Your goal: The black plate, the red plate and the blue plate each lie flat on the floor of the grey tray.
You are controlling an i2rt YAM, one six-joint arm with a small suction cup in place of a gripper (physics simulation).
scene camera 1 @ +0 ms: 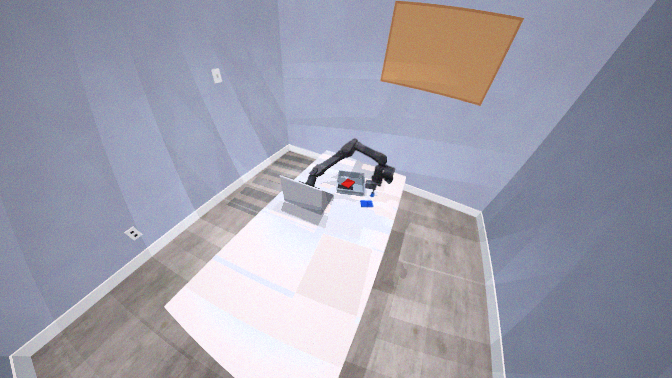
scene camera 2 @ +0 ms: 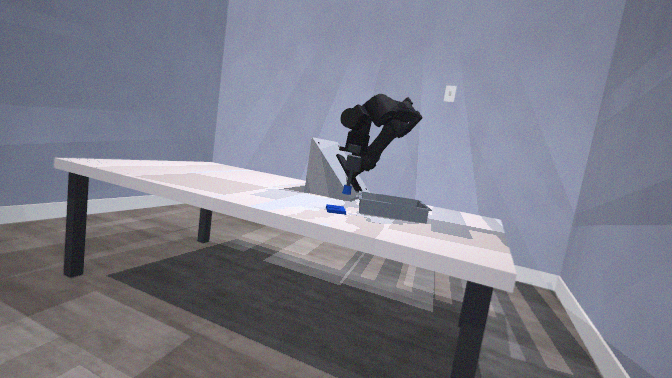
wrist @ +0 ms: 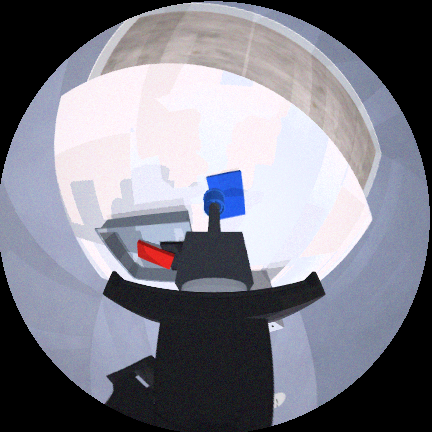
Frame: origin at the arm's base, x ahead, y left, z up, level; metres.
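Seen in the pictures: hand, its tool point: (scene camera 1: pixel 372 195) (scene camera 2: pixel 346 193) (wrist: pixel 213 197); arm's base, origin of its link: (scene camera 2: pixel 348 173).
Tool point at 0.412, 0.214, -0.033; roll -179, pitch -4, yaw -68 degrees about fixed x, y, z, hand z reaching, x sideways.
Note:
Pixels of each thing's top centre, then the offset from my tool point to it, as dx, dy, dz. Level surfaces: height alone.
- blue plate, centre of its top: (wrist: pixel 227 197) (scene camera 2: pixel 335 207) (scene camera 1: pixel 366 203) -0.014, -0.038, -0.056
- grey tray, centre of its top: (wrist: pixel 149 261) (scene camera 2: pixel 392 199) (scene camera 1: pixel 351 180) -0.217, +0.081, -0.016
- red plate, centre of its top: (wrist: pixel 153 258) (scene camera 1: pixel 348 182) -0.237, +0.077, -0.040
- black plate, centre of its top: (wrist: pixel 180 258) (scene camera 1: pixel 345 188) -0.224, +0.003, -0.054
- white table, height of its surface: dz -0.066
The blue plate (scene camera 1: pixel 366 204) (scene camera 2: pixel 335 209) (wrist: pixel 234 200) lies flat on the table outside the grey tray (scene camera 1: pixel 356 192) (scene camera 2: pixel 392 209) (wrist: pixel 150 220). My suction cup (scene camera 1: pixel 372 194) (scene camera 2: pixel 347 190) (wrist: pixel 214 201), blue at its tip, is open and carries nothing. It hangs above the table near the blue plate, with a gap between them in the second scene view. The red plate (scene camera 1: pixel 348 183) (wrist: pixel 155 255) is in the tray and looks tilted, overlapping the black plate (scene camera 1: pixel 345 188) (wrist: pixel 171 247). The black plate is partly hidden, so I cannot tell whether it lies flat. The tray walls hide both in the second scene view.
A grey upright panel with a wedge-shaped side (scene camera 1: pixel 301 194) (scene camera 2: pixel 320 167) stands on the white table (scene camera 1: pixel 240 305) (scene camera 2: pixel 240 200), near the arm's base. The tray's raised walls stand close beside the suction cup.

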